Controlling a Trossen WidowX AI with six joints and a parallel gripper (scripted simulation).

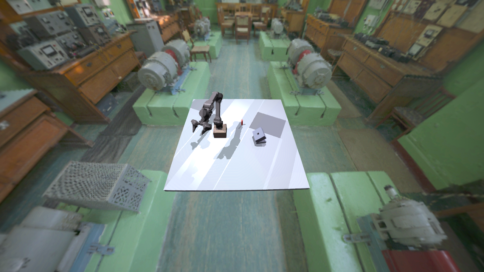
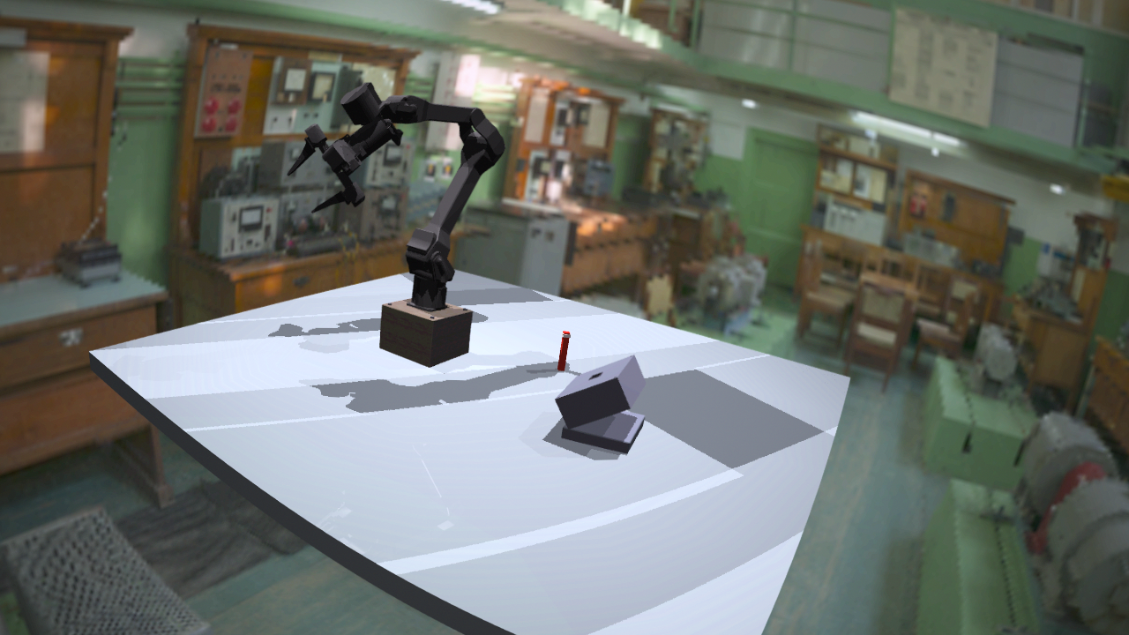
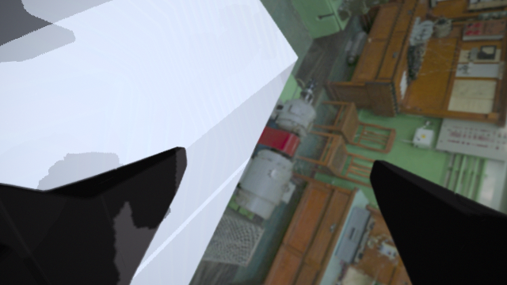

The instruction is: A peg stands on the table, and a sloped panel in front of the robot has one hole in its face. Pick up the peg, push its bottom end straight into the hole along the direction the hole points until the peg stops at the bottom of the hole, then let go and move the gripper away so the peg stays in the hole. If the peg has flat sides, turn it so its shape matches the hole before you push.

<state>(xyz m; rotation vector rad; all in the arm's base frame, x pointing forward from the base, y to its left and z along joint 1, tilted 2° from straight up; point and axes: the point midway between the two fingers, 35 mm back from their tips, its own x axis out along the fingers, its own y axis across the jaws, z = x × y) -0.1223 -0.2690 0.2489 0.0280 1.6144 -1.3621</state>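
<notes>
Right now the red square peg is 400 mm ahead of my gripper tip, 400 mm to the left of it and 270 mm below it. From my gripper tip the other things lie so: flat foot plate 590 mm ahead, 180 mm to the left, 320 mm below; panel block 580 mm ahead, 180 mm to the left, 260 mm below.
</notes>
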